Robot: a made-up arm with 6 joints.
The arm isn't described. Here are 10 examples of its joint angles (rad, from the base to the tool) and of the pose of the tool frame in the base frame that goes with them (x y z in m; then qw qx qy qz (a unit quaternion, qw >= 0)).
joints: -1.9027 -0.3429 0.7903 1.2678 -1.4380 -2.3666
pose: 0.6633 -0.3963 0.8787 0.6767 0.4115 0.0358 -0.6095
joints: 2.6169 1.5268 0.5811 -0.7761 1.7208 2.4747
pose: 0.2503 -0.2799 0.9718 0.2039 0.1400 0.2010 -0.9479
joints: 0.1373 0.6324 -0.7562 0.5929 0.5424 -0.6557
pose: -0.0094 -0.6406 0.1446 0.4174 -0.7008 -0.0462 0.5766
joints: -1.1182 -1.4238 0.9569 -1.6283 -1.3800 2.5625
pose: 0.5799 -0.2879 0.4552 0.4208 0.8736 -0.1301 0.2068
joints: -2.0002 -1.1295 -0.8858 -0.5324 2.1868 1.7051
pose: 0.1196 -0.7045 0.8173 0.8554 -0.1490 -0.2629 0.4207
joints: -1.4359 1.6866 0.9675 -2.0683 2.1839 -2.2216
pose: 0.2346 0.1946 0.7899 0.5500 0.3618 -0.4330 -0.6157
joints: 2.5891 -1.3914 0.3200 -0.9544 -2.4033 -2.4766
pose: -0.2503 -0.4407 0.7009 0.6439 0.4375 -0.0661 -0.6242
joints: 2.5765 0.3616 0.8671 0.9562 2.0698 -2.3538
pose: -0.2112 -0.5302 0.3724 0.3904 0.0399 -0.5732 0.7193
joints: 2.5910 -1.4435 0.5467 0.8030 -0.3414 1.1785
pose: -0.3742 -0.3275 0.3268 0.6074 0.6925 0.3265 -0.2122
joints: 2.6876 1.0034 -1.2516 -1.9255 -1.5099 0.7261
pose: 0.4796 -0.1390 0.4137 0.3380 0.7604 0.3872 -0.3969
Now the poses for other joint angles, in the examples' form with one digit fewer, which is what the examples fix.
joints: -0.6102 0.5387 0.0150 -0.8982 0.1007 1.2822
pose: 0.074 -0.246 -0.068 0.685 0.684 0.077 -0.237
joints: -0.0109 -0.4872 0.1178 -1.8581 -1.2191 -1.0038
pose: 0.087 -0.107 -0.055 0.512 -0.546 0.569 0.340
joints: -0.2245 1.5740 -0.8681 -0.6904 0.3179 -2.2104
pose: -0.453 -0.344 0.778 0.022 -0.464 0.440 0.769
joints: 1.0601 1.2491 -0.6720 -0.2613 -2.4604 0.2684
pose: 0.032 -0.443 0.708 0.087 -0.956 -0.263 -0.094
